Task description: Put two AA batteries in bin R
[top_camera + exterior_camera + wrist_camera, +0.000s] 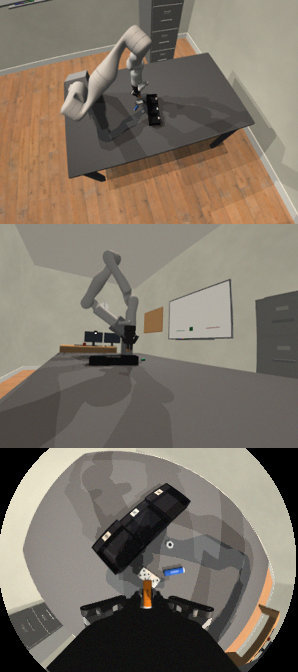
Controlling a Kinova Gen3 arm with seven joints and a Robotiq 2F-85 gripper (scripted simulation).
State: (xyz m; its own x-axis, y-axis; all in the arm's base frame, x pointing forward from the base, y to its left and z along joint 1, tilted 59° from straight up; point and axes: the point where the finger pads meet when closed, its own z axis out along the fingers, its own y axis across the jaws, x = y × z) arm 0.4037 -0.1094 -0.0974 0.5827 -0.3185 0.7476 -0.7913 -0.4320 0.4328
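The black bin lies 90 mm ahead of my hand, 110 mm to the right of it and 70 mm below it. Round my hand: orange AA battery: 20 mm below; then white block: 10 mm ahead, 20 mm to the right, 80 mm below; then blue AA battery: 30 mm behind, 60 mm to the right, 80 mm below.
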